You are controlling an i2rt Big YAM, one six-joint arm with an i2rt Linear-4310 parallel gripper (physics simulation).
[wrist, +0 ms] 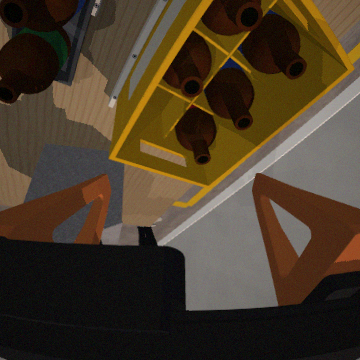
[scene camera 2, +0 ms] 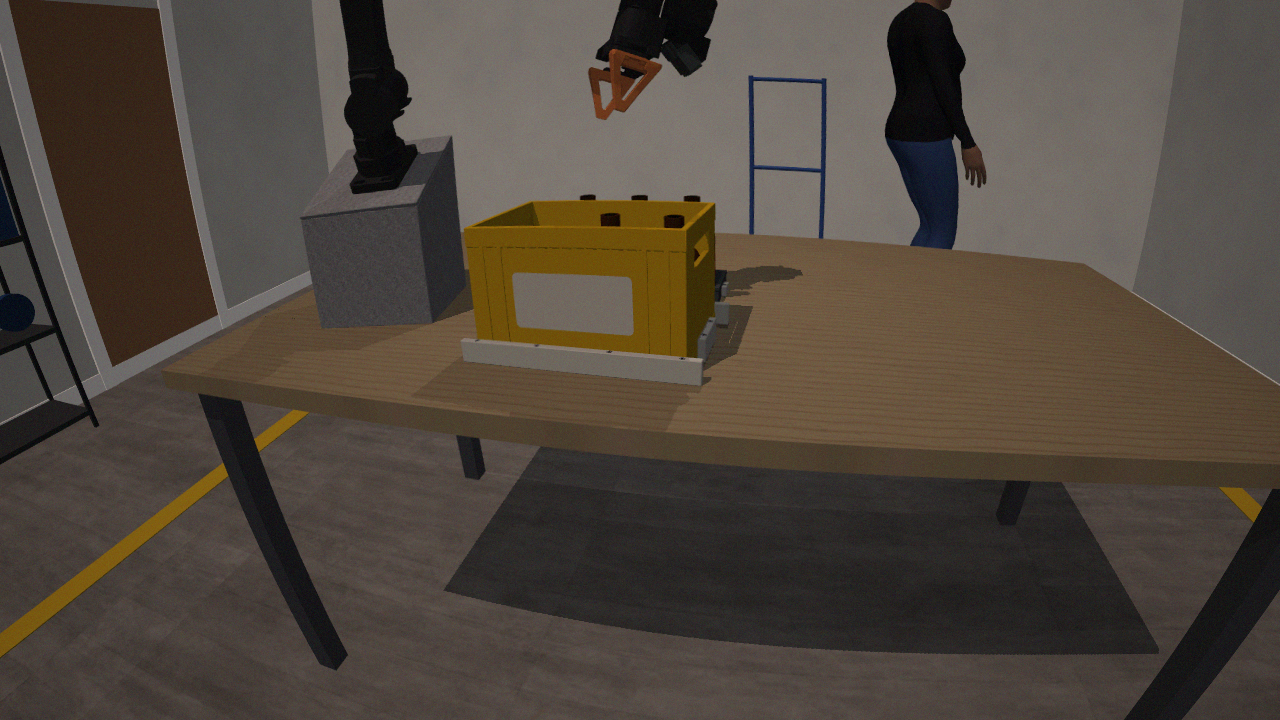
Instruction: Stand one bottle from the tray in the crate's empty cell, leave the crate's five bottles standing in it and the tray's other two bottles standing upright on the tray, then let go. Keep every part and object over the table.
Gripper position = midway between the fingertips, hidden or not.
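White rail [scene camera 2: 660,368] in sight. My gripper [scene camera 2: 609,115] visible. Gripper [wrist: 181,181] too.
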